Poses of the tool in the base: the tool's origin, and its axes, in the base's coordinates. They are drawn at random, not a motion.
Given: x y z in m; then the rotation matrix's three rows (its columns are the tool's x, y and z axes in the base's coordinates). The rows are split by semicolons.
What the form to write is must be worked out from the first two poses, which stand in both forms.
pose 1, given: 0.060, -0.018, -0.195; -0.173, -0.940, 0.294; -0.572, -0.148, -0.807; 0.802, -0.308, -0.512
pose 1, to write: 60, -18, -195; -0.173, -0.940, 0.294; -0.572, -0.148, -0.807; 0.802, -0.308, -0.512
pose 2, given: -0.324, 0.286, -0.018; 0.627, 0.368, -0.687; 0.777, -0.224, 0.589; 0.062, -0.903, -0.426
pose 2, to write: -324, 286, -18; 0.627, 0.368, -0.687; 0.777, -0.224, 0.589; 0.062, -0.903, -0.426
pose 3, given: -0.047, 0.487, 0.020; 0.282, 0.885, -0.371; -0.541, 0.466, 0.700; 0.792, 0.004, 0.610
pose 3, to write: -47, 487, 20; 0.282, 0.885, -0.371; -0.541, 0.466, 0.700; 0.792, 0.004, 0.610
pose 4, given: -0.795, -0.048, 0.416; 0.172, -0.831, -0.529; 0.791, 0.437, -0.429; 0.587, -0.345, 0.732
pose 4, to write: -795, -48, 416; 0.172, -0.831, -0.529; 0.791, 0.437, -0.429; 0.587, -0.345, 0.732
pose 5, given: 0.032, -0.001, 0.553; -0.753, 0.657, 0.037; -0.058, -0.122, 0.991; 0.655, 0.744, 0.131
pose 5, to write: 32, -1, 553; -0.753, 0.657, 0.037; -0.058, -0.122, 0.991; 0.655, 0.744, 0.131
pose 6, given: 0.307, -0.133, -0.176; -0.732, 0.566, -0.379; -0.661, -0.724, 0.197; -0.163, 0.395, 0.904
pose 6, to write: 307, -133, -176; -0.732, 0.566, -0.379; -0.661, -0.724, 0.197; -0.163, 0.395, 0.904
